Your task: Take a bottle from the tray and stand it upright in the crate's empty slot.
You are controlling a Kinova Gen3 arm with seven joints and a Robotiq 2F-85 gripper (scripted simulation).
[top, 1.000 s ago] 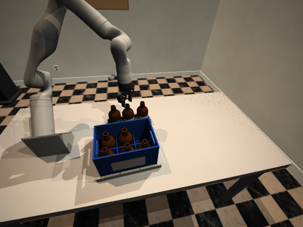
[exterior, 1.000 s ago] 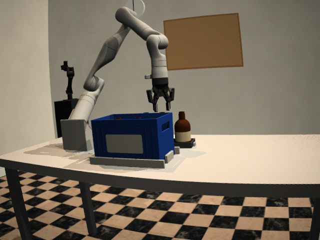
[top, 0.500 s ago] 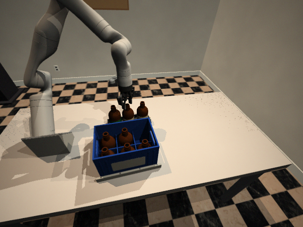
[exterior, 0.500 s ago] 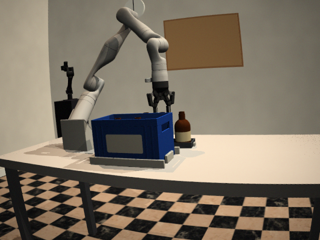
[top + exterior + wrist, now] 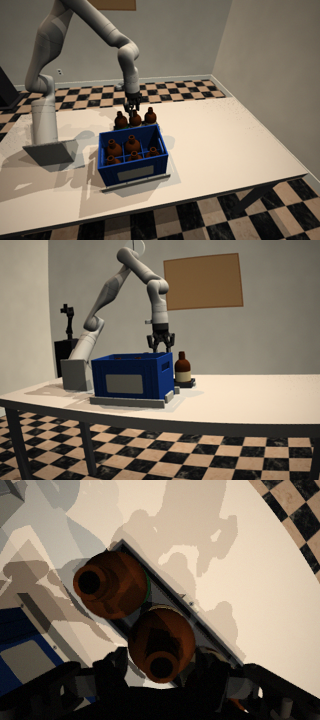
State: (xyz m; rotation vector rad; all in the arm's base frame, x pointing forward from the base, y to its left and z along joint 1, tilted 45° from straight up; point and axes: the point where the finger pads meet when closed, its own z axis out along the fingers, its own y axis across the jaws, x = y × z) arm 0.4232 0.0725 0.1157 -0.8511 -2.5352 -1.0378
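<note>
Now: hand 14 cm above the dark tray. Also, from my hand: crate: 24 cm to the right, 7 cm below, 2 cm behind.
</note>
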